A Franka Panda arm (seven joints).
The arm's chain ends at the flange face. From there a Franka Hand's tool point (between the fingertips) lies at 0.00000 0.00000 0.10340 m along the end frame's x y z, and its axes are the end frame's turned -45 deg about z.
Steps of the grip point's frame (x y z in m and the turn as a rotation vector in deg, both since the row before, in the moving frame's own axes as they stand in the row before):
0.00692 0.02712 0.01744 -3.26 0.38 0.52
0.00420 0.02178 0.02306 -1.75 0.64 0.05
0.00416 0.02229 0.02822 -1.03 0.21 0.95
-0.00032 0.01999 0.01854 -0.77 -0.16 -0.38
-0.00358 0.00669 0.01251 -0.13 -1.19 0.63
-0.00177 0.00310 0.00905 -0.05 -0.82 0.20
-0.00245 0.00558 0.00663 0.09 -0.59 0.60
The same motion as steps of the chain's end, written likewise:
0.01944 0.01059 0.01761 -2.04 2.57 0.52
0.01532 0.01101 0.02311 -0.78 1.69 0.05
0.01713 0.01176 0.02824 -0.58 0.88 0.95
0.01313 0.01318 0.01855 -0.66 0.43 -0.38
0.00356 0.00559 0.01253 -0.93 -0.75 0.63
0.00192 0.00234 0.00906 -0.62 -0.54 0.20
0.00308 0.00504 0.00664 -0.35 -0.48 0.60

